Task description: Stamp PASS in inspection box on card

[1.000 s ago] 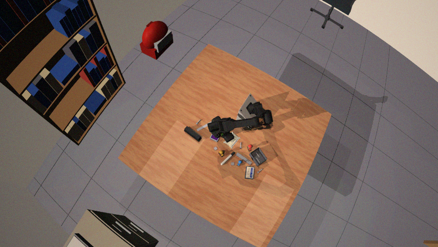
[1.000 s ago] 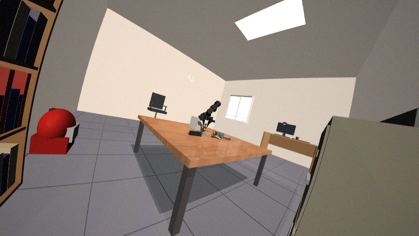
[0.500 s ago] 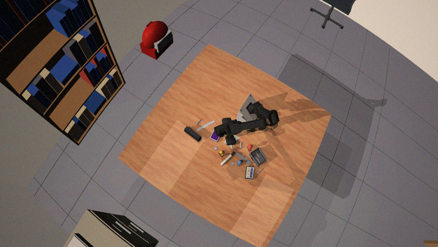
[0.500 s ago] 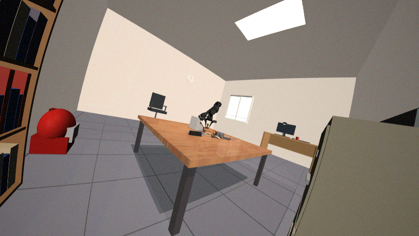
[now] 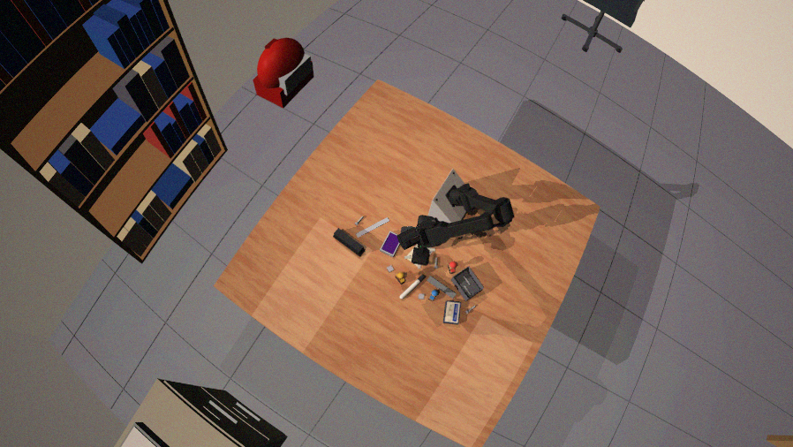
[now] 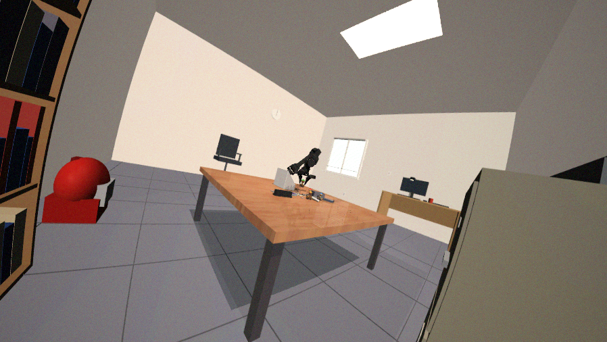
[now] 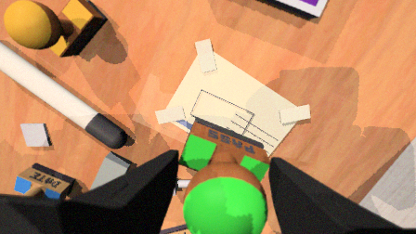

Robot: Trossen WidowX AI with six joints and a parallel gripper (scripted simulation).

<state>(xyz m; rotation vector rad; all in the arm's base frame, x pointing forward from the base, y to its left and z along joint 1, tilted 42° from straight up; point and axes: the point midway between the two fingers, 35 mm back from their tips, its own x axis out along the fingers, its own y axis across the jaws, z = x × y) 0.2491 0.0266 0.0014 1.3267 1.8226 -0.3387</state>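
Right now the cream card is 90 mm below my gripper tip and 10 mm behind it. Round my gripper tip: purple ink pad 110 mm to the right, 90 mm below, 30 mm ahead; yellow stamp 130 mm ahead, 70 mm below; white marker 100 mm ahead, 80 mm below, 60 mm to the left.
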